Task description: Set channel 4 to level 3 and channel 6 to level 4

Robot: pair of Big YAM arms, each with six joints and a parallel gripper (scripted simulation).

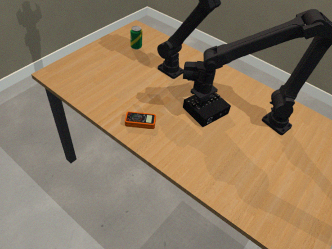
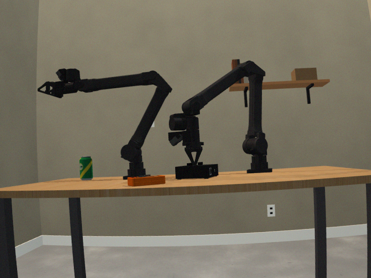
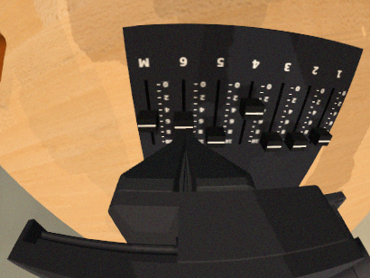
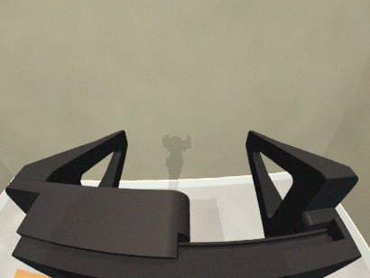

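Right now my left hand is 2 cm to the left of the channel 6 fader cap. The rest, counted from my left hand: M fader cap (2 cm ahead, 3 cm to the right); then channel 4 fader cap (5 cm behind, 1 cm to the right); then channel 5 fader cap (2 cm behind).
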